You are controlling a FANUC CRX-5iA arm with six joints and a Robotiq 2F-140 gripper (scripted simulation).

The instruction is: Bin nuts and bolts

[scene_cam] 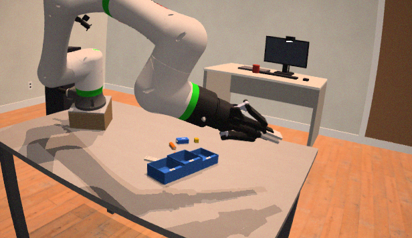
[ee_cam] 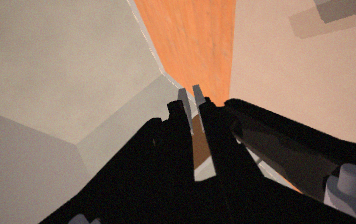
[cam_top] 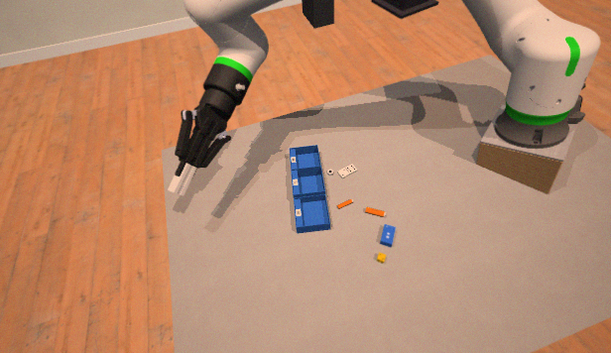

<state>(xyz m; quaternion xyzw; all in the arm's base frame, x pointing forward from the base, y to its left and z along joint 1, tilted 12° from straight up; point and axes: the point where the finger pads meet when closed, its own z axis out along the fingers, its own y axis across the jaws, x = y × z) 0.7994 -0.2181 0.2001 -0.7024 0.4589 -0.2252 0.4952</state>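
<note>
Right now the blue bin is 27 cm behind my hand, 16 cm below it and 5 cm to the left of it. From my hand the other things lie so: orange stick (33 cm behind, 18 cm below, 15 cm to the left); then white domino (39 cm behind, 18 cm below, 6 cm to the left); then grey nut (35 cm behind, 18 cm below, 4 cm to the left).
</note>
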